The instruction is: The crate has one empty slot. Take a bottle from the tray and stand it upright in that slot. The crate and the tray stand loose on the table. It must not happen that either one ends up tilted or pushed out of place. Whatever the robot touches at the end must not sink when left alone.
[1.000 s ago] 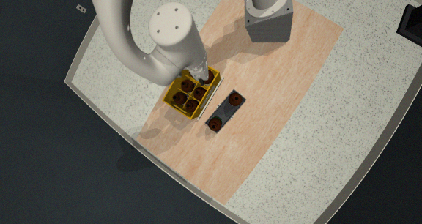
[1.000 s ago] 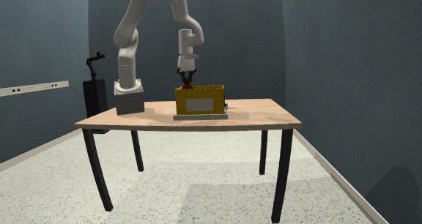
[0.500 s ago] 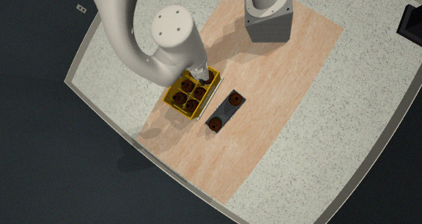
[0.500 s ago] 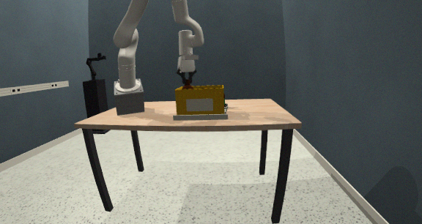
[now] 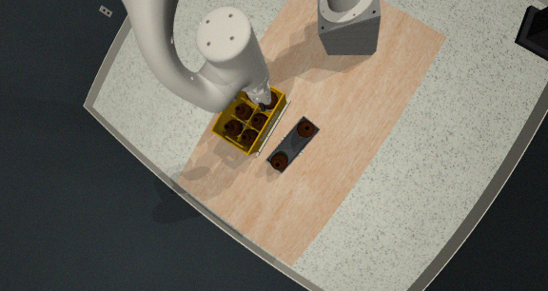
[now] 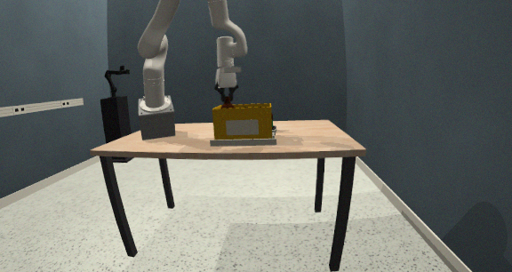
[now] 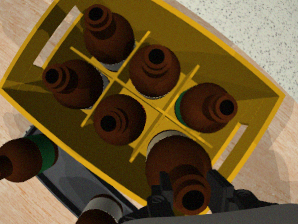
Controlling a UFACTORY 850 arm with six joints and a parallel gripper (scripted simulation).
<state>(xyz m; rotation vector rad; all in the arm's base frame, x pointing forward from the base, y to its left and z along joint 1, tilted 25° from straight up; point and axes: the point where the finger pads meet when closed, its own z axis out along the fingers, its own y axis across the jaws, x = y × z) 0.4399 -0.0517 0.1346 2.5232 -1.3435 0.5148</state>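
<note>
My gripper is now 70 mm above the brown bottle. Round my hand: dark tray: 210 mm below, 170 mm to the left, 120 mm ahead; then yellow crate: 130 mm below, 80 mm ahead, 50 mm to the right.
</note>
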